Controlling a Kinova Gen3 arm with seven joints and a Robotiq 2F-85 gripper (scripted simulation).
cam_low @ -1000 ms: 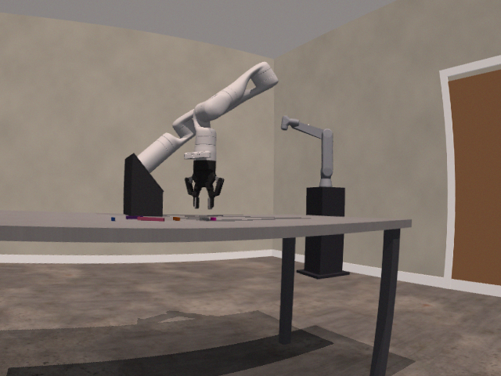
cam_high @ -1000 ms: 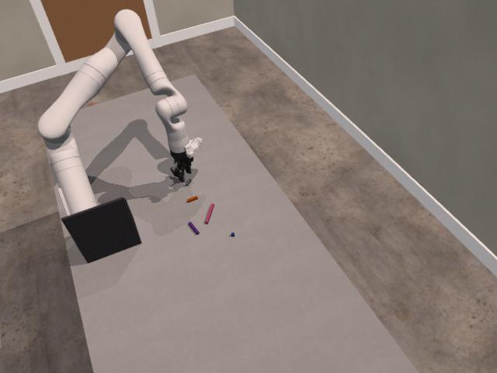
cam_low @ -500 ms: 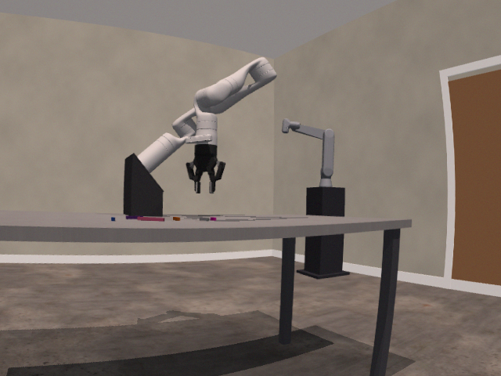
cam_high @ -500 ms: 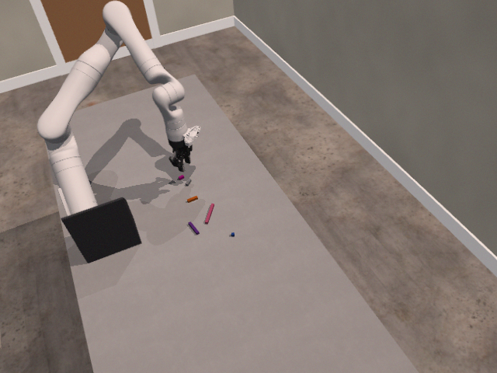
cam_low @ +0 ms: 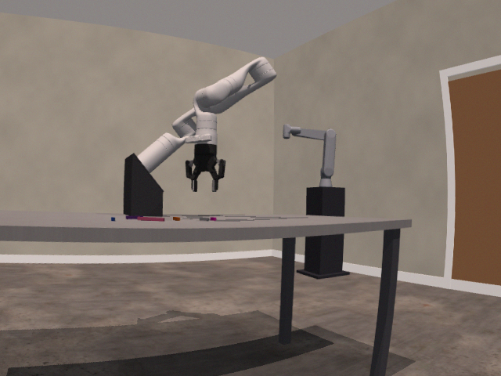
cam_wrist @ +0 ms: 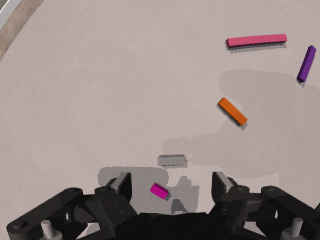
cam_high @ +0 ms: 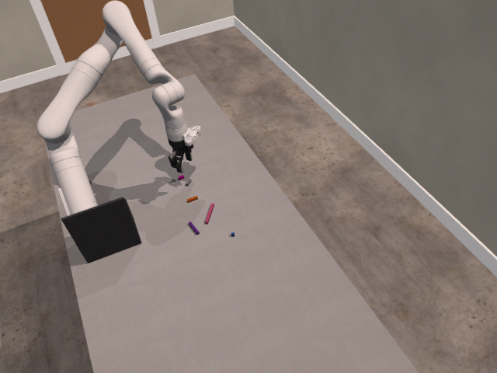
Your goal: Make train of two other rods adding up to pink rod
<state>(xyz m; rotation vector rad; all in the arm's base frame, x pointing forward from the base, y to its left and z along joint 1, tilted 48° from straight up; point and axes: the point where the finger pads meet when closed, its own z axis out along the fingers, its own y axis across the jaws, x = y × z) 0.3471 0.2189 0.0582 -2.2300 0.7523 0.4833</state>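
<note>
My gripper is now 30 mm past the purple rod, 230 mm to the left of it and 100 mm above it. The rest, counted from my hand: orange rod 10 mm behind, 90 mm to the right, 100 mm below; magenta rod 20 mm behind, 40 mm to the left, 100 mm below; grey rod 100 mm below.
</note>
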